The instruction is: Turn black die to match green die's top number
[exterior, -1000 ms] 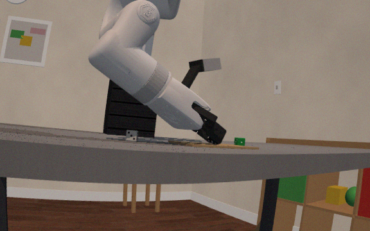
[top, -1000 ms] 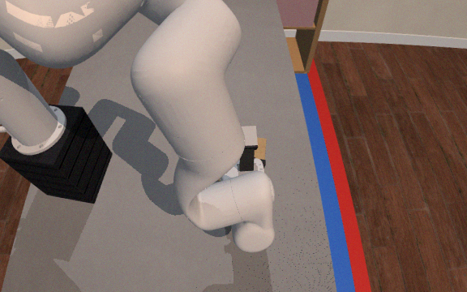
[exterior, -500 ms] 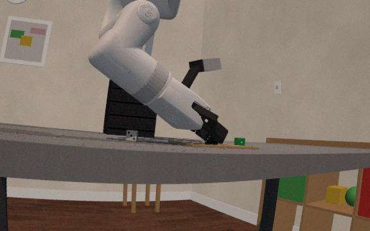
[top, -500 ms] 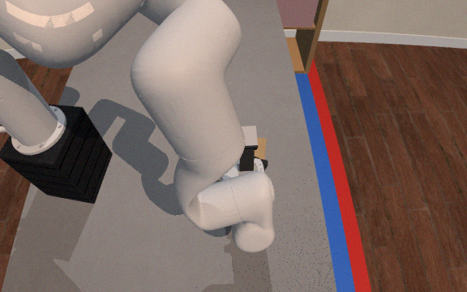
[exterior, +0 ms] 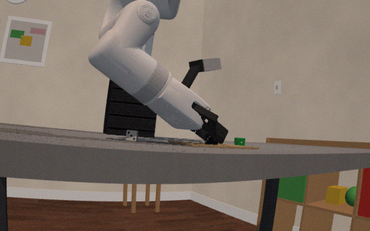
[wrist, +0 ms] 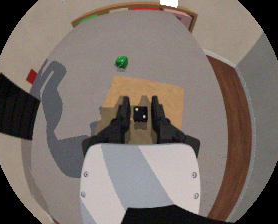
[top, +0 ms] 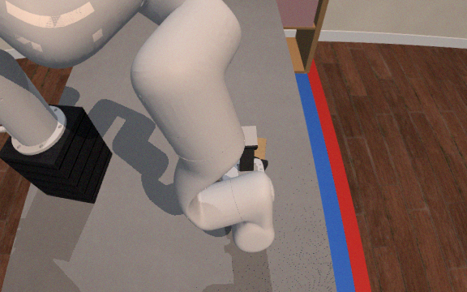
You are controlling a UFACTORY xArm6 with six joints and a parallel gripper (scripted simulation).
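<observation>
Now: the black die 1 cm below my hand. Also, from my hand: tan mat 3 cm below; green die 12 cm to the left, 5 cm behind, 2 cm below; white die 16 cm to the right, 2 cm below, 2 cm behind.
</observation>
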